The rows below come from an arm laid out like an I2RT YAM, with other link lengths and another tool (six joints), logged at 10 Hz.
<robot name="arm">
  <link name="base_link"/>
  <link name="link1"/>
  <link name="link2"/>
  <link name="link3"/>
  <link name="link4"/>
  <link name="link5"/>
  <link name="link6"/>
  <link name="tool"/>
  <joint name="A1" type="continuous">
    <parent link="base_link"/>
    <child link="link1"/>
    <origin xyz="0 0 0.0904" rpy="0 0 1.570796"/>
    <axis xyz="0 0 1"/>
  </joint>
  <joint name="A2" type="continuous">
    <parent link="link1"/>
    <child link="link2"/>
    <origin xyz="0.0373 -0.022 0.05" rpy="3.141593 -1.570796 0"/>
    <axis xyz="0 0 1"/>
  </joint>
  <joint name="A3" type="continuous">
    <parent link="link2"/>
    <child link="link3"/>
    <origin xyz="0 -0.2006 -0.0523" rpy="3.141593 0 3.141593"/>
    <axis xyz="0 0 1"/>
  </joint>
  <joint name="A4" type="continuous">
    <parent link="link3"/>
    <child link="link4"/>
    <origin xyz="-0.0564 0.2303 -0.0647" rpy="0 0 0"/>
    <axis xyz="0 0 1"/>
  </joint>
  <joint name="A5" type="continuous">
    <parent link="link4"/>
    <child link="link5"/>
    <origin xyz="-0.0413 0.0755 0.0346" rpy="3.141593 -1.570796 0"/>
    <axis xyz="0 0 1"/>
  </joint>
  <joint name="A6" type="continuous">
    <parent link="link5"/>
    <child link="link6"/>
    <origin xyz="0 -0.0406 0.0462" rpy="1.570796 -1.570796 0"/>
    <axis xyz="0 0 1"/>
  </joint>
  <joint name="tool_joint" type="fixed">
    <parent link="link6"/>
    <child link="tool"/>
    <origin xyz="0.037 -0.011 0.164" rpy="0.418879 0 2.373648"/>
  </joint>
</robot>
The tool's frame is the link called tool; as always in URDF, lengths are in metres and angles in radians. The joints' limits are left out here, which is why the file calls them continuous.
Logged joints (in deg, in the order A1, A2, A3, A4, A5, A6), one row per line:
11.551, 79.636, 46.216, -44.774, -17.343, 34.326
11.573, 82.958, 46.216, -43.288, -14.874, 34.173
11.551, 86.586, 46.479, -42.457, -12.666, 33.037
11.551, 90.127, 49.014, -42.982, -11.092, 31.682
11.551, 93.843, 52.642, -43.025, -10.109, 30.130
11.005, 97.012, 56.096, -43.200, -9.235, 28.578
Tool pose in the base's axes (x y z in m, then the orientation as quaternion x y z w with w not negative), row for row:
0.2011, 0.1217, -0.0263, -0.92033, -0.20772, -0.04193, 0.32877
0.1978, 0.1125, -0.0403, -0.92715, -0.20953, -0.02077, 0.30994
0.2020, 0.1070, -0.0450, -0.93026, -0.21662, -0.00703, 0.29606
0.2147, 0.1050, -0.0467, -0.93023, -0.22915, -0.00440, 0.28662
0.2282, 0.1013, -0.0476, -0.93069, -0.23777, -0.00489, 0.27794
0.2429, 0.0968, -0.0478, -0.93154, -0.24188, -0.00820, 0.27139
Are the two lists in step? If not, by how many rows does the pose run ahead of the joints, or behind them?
The pose runs 1 row ahead of the joints: the pose in row i belongs to the joints in row i + 1.
